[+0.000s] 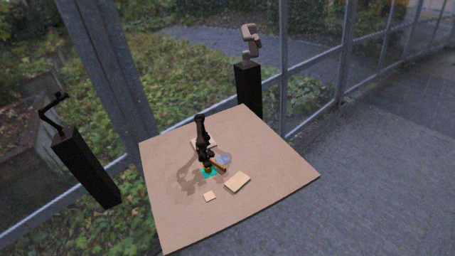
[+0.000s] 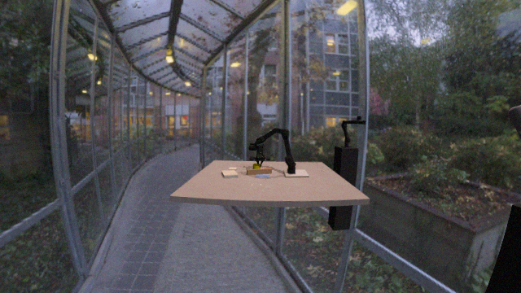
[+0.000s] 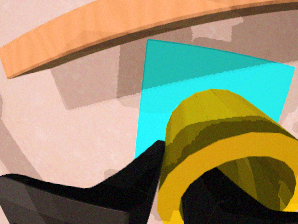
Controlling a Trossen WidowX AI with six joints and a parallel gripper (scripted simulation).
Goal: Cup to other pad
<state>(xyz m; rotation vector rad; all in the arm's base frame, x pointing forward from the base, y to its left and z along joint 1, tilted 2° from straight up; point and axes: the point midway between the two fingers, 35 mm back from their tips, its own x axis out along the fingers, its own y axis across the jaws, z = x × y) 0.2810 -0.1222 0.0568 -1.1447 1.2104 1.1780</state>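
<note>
Right now my gripper tip is 20 mm short of the yellow cup. Also, from my gripper tip: cyan pad (50 mm below, 30 mm ahead); wooden bar (80 mm to the left, 30 mm below); grey-blue pad (160 mm to the left, 50 mm below, 20 mm behind).
</note>
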